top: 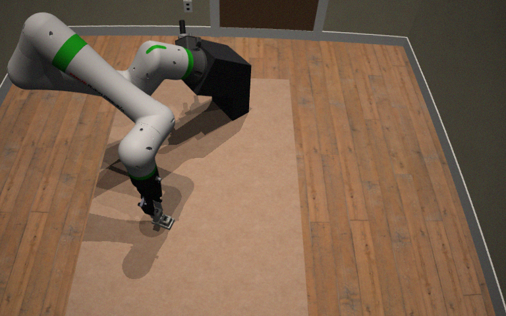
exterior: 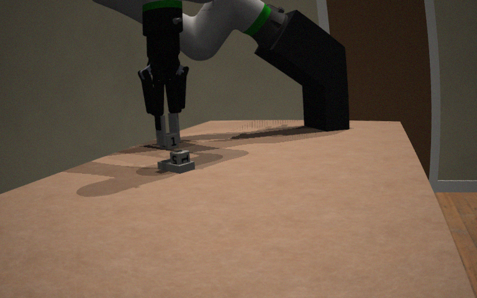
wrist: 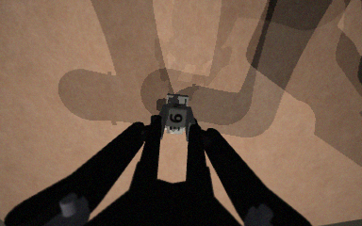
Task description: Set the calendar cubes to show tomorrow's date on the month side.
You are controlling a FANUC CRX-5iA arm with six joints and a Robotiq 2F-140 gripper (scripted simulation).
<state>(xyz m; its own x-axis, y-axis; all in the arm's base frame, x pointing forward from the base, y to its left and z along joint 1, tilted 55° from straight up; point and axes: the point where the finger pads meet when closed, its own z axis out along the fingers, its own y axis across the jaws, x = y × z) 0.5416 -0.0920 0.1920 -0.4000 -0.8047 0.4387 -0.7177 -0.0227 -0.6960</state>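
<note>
My hand is 3 cm above the grey number cube. Round my hand: grey calendar tray (1 cm ahead, 2 cm to the left, 8 cm below).
</note>
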